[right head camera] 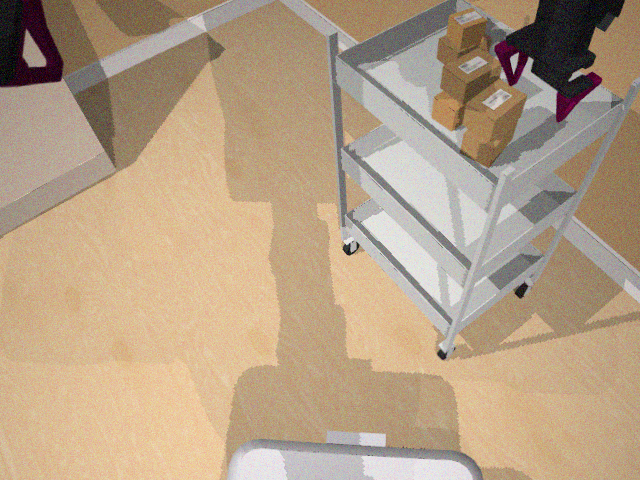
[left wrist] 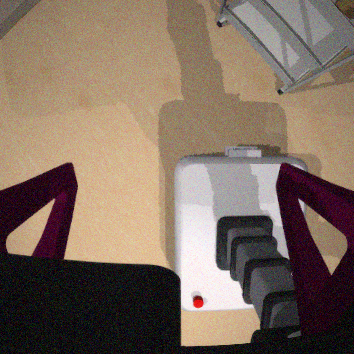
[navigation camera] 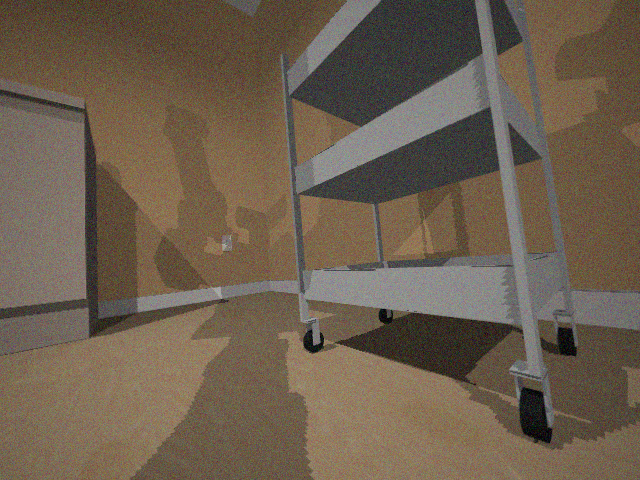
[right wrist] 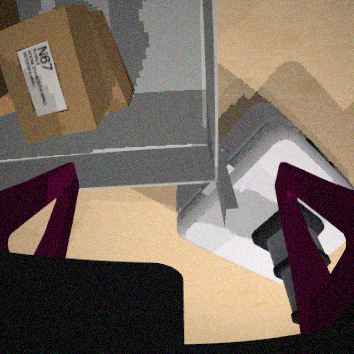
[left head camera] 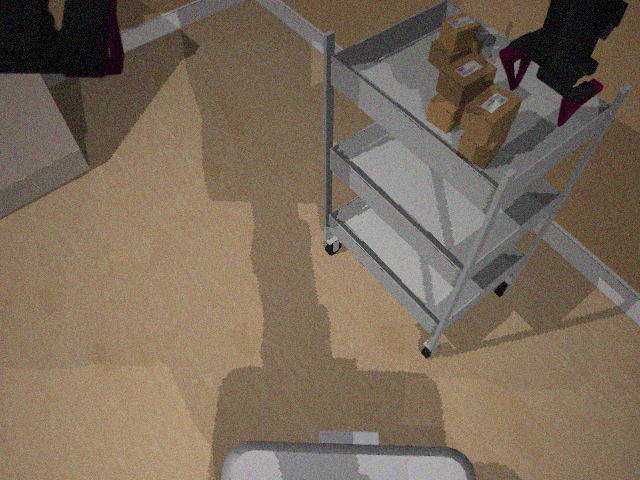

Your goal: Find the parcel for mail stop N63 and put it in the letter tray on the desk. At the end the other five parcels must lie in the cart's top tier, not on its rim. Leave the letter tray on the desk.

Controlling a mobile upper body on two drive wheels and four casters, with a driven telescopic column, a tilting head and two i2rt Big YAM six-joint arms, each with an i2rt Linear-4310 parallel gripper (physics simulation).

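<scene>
Several brown parcels stand in stacks in the cart's top tier. A labelled parcel tops the front stack, a labelled one the middle stack, and a small one the back stack. In the right wrist view a parcel has an upward label reading N67; the other labels are too small to read. My right gripper is open and empty above the tier, right of the stacks. My left gripper is open and empty, away from the cart. The letter tray does not show.
The three-tier cart has raised rims and corner posts. A pale desk-like block stands at the left. My white base is at the bottom of the head views. Walls stand behind the cart.
</scene>
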